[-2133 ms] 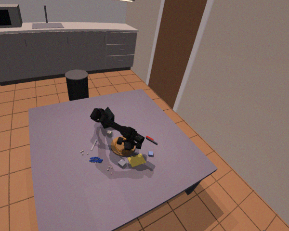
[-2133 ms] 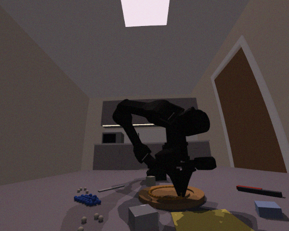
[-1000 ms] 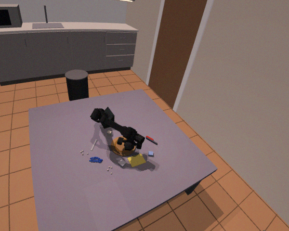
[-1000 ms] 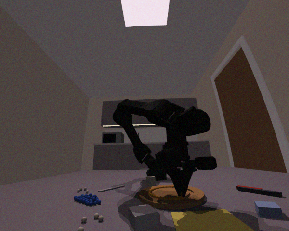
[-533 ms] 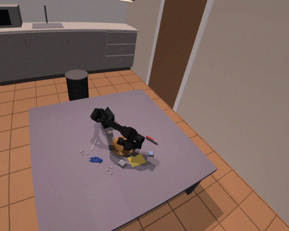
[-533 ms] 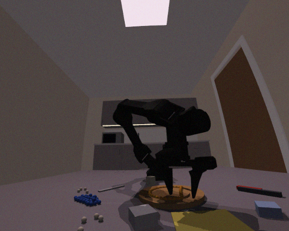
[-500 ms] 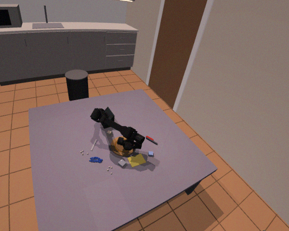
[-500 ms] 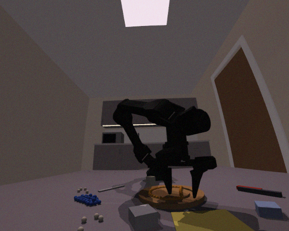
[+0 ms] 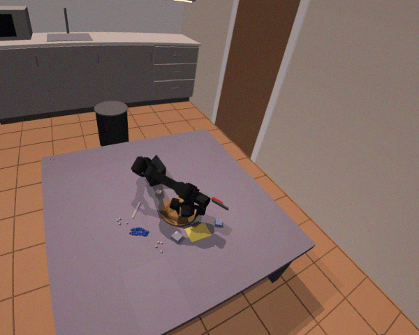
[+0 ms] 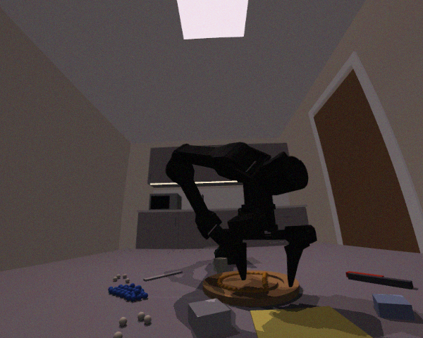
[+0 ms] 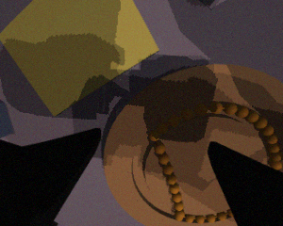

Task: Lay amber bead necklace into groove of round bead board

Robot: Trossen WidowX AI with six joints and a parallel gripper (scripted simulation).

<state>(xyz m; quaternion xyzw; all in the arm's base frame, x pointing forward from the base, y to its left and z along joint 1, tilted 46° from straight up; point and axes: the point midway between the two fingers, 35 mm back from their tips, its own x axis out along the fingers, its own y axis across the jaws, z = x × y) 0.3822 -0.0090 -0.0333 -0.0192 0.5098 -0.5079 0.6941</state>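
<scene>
The round wooden bead board is 6 cm behind my gripper tip, 1 cm to the right of it and 1 cm below it. The rest, counted from my gripper tip: blue block: 14 cm to the left, 12 cm ahead, 1 cm below; then grey block: 11 cm to the right, 8 cm ahead, 1 cm below; then yellow pad: 11 cm ahead, 2 cm below, 1 cm to the left.
</scene>
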